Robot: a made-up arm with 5 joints.
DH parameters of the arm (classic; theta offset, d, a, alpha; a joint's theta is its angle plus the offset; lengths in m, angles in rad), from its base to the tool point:
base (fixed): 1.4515 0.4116 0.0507 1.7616
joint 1: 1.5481 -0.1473 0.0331 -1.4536
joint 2: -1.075 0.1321 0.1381 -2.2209
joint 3: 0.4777 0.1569 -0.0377 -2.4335
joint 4: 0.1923 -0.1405 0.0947 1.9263
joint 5: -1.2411 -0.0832 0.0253 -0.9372
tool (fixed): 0.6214 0.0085 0 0
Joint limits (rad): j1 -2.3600..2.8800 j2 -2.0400..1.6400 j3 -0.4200..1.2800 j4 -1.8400..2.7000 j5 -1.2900..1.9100
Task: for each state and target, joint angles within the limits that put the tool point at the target. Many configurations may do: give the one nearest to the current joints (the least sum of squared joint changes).
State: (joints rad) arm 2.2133 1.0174 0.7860 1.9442 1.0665
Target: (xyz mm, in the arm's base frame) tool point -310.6 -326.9 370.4
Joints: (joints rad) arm 1.5070 0.6291 1.2800 2.0770 0.4247
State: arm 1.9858 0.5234 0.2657 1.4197 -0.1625
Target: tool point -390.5 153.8 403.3
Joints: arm 1.9983 1.1595 -0.4200 2.1840 0.0076
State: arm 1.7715 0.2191 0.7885 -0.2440 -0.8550
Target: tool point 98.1 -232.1 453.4
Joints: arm 1.2713 -0.2794 0.6699 0.1257 -0.6974
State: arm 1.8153 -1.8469 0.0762 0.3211 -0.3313
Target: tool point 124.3 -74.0 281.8
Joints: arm 1.1917 -1.5137 -0.4200 0.5543 -0.5489
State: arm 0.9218 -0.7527 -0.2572 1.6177 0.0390
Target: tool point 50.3 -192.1 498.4
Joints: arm 0.6954 -1.1985 -0.3140 1.6576 0.0167
